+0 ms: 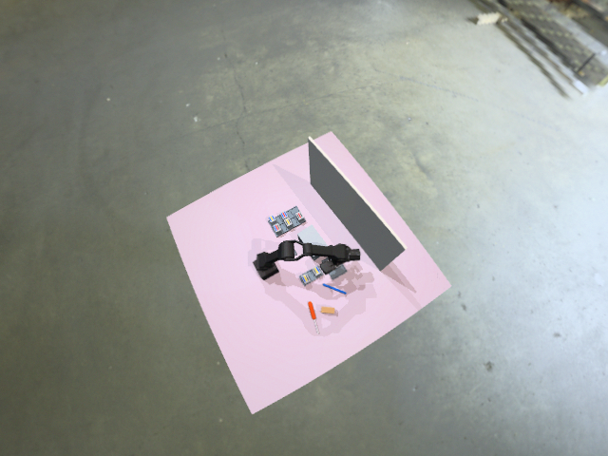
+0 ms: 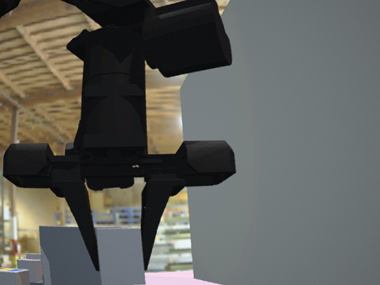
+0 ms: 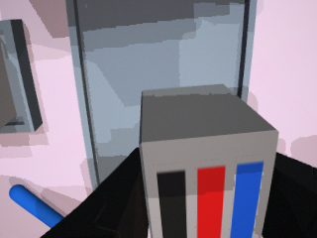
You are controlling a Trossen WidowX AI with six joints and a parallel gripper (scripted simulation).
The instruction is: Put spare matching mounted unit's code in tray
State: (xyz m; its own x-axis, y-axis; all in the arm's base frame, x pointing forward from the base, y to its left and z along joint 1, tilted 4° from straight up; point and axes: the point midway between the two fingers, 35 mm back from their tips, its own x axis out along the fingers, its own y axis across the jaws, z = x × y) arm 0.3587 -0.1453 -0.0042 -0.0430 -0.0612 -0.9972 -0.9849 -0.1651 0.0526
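My gripper tip is now 5 cm above the grey tray and 1 cm past it. Also, from my gripper tip: holder: 15 cm behind, 5 cm below; then mounted unit: 18 cm to the left, 7 cm behind, 1 cm below; then blue pen: 12 cm to the right, 6 cm behind, 5 cm below.
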